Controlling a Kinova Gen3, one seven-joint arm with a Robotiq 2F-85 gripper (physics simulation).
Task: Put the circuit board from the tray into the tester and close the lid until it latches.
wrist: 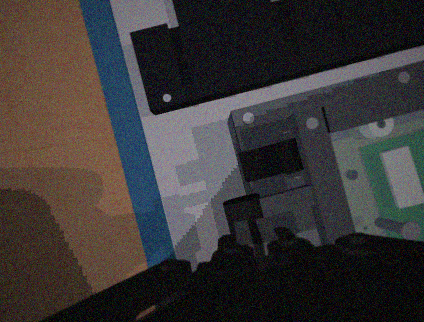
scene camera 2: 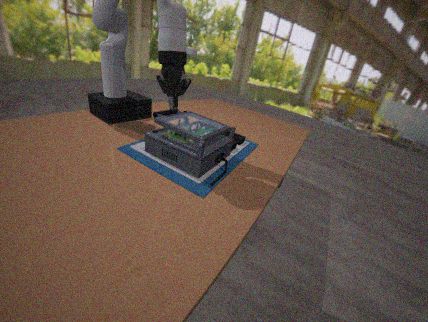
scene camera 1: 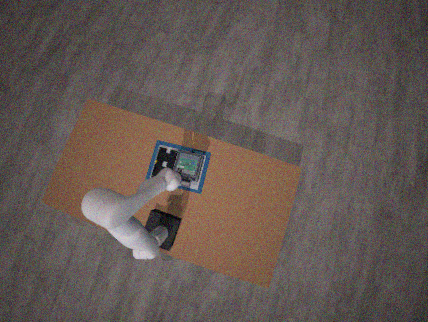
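Pixels of known places: gripper, fingertip midpoint: (wrist: 254, 243) (scene camera 2: 173, 109); arm's base, origin of the base link: (scene camera 2: 115, 95) (scene camera 1: 160, 233).
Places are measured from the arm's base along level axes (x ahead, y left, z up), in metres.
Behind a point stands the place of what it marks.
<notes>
The grey tester (scene camera 1: 200, 172) {x 0.456, y -0.074, z -0.078 m} (scene camera 2: 172, 152) {x 0.489, y -0.067, z -0.042 m} holds the green circuit board (scene camera 1: 188, 164) {x 0.469, y 0.009, z 0.015 m} (wrist: 367, 165), seen through the clear lid. The lid (scene camera 2: 220, 131) {x 0.540, y 0.042, z 0.011 m} (wrist: 332, 200) {x 0.397, y 0.044, z 0.020 m} is tilted, raised a little above the body on the side towards the arm, with a gap between them. My gripper (scene camera 2: 173, 107) {x 0.362, y 0.030, z 0.024 m} (wrist: 254, 243) {x 0.362, y 0.030, z 0.024 m} is shut and empty, pointing down by the lid's raised edge, close to its black handle (scene camera 2: 162, 114) {x 0.378, y -0.020, z 0.016 m}. Whether the fingertips touch it I cannot tell. The arm hides the gripper in scene camera 1. The black tray (scene camera 1: 166, 157) {x 0.461, y 0.190, z -0.067 m} (wrist: 225, 60) {x 0.364, y 0.129, z -0.067 m} lies beside the tester.
Tester and tray stand on a white sheet with a blue border (scene camera 1: 201, 186) {x 0.369, y -0.118, z -0.083 m} (scene camera 2: 187, 186) {x 0.571, y -0.090, z -0.083 m} (wrist: 120, 125) {x 0.290, y 0.097, z -0.083 m} on the orange-brown table top (scene camera 1: 240, 200) {x 0.382, y -0.406, z -0.085 m} (scene camera 2: 125, 225) {x 0.581, y -0.237, z -0.085 m}. A black cable (scene camera 2: 225, 170) {x 0.590, y 0.025, z -0.076 m} hangs from the tester's side. The arm's black base (scene camera 1: 172, 225) {x 0.072, y -0.048, z -0.004 m} (scene camera 2: 120, 110) {x 0.114, y -0.029, z -0.036 m} stands behind.
</notes>
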